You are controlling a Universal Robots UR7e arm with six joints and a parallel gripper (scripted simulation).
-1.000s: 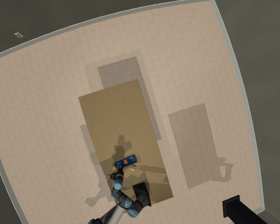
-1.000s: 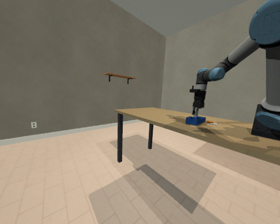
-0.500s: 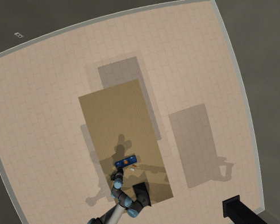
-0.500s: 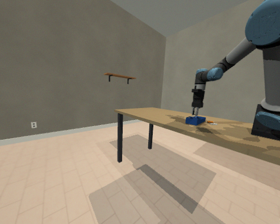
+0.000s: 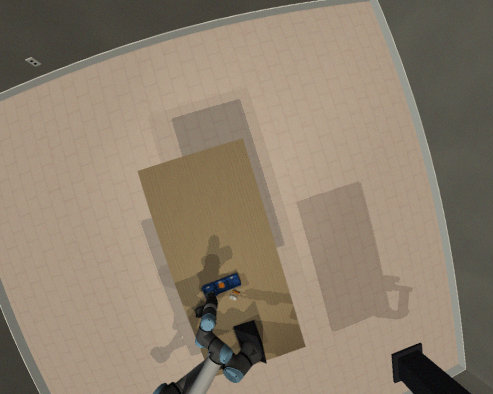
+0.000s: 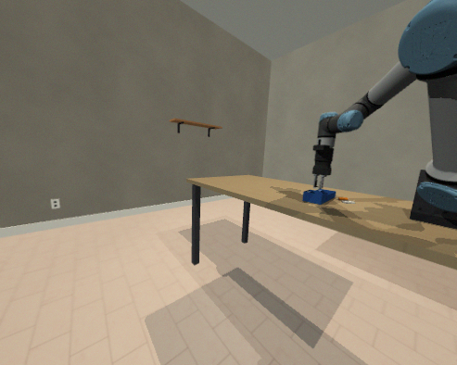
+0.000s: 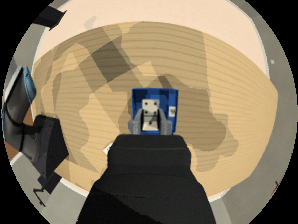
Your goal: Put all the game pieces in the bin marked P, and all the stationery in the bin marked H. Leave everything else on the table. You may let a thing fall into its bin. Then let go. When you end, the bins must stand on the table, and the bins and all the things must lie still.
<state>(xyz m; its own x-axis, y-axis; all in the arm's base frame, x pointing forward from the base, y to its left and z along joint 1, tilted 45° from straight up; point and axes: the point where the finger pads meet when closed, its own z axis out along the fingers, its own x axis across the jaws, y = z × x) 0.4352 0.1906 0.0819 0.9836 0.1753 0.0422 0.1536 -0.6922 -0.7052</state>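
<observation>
Right now my hand is 17 cm to the left of the orange stick, 8 cm above it and 6 cm past it. From my hand the other things lie so: orange block: 8 cm to the right, 7 cm below, 3 cm ahead.
</observation>
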